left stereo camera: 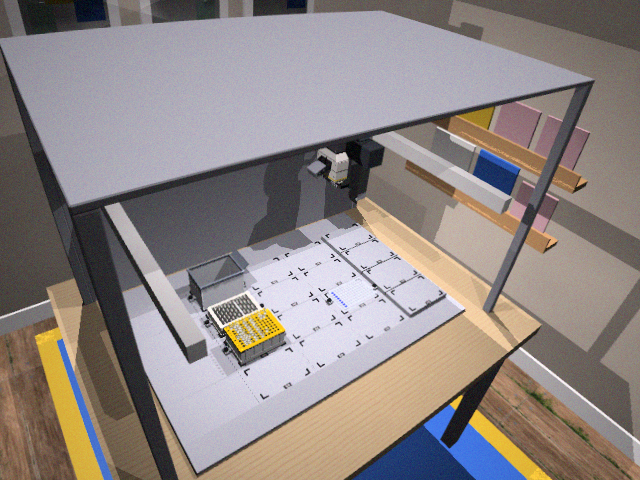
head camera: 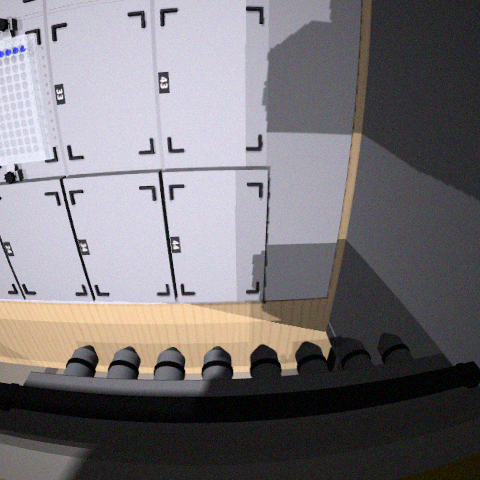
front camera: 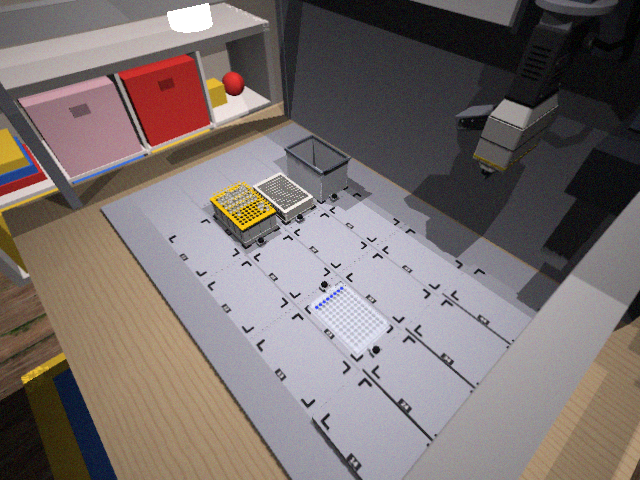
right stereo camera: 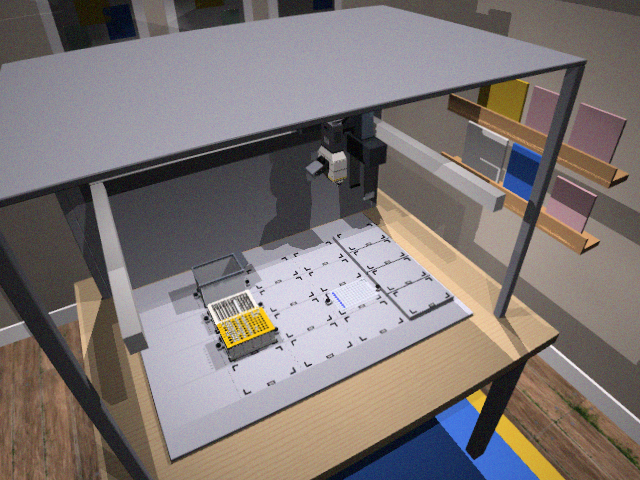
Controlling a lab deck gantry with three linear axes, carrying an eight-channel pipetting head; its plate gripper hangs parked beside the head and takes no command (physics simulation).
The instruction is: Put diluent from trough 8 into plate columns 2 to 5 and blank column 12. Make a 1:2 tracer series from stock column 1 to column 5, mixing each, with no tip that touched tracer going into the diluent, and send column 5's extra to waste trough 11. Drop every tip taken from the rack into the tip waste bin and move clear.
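Note:
My pipetting head (front camera: 516, 131) (left stereo camera: 338, 166) (right stereo camera: 337, 164) hangs high over the back right of the deck. Its eight dark nozzles show bare in the head view. My dark plate gripper (right stereo camera: 362, 180) hangs parked beside it; its fingers are too dim to read. The clear plate (front camera: 356, 322) (head camera: 17, 110) (left stereo camera: 356, 293) (right stereo camera: 357, 293) lies mid-deck with one blue end column; its other wells look pale. The yellow-topped tip rack (front camera: 261, 231) (left stereo camera: 263, 348) (right stereo camera: 253, 348) has tips and dark holes. Beside it are the white trough block (front camera: 300, 207) and grey waste bin (front camera: 331, 180). Trough liquid levels cannot be told.
Black locating posts (front camera: 375, 349) (left stereo camera: 329, 301) stand by the plate. A raised deck section (left stereo camera: 408, 289) lies beyond its far end. Pale side beams (left stereo camera: 155, 279) (right stereo camera: 439, 170) and a dark frame post (left stereo camera: 537, 201) (right stereo camera: 540, 191) border the workspace. A shelf with coloured boxes (front camera: 165, 100) stands behind one deck end.

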